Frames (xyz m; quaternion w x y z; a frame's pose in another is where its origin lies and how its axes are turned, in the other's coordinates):
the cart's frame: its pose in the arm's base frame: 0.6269 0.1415 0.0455 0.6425 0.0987 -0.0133 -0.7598
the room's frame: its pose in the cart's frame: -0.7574 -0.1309 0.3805 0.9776 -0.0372 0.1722 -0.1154
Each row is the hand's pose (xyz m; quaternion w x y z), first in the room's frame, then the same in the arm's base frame.
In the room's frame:
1: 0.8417 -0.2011 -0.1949 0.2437 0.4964 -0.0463 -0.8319
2: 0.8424 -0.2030 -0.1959 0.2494 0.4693 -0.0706 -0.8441
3: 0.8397 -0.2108 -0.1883 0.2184 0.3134 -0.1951 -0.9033
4: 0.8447 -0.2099 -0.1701 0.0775 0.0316 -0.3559 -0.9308
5: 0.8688 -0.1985 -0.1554 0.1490 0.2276 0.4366 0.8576
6: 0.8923 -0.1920 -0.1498 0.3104 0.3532 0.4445 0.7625
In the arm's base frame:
1: 0.1323 0.3363 -0.0746 0.6281 -0.1699 0.2187 0.7272
2: 0.1304 0.3369 -0.0758 0.6259 -0.1351 0.2070 0.7397
3: 0.1227 0.3386 -0.0679 0.6411 0.0642 0.1423 0.7514
4: 0.1187 0.3261 -0.0543 0.6603 0.3795 0.0183 0.6479
5: 0.1190 0.2957 -0.0528 0.6612 0.6220 -0.0989 0.4075
6: 0.1166 0.2716 -0.0591 0.6465 0.7170 -0.1535 0.2108

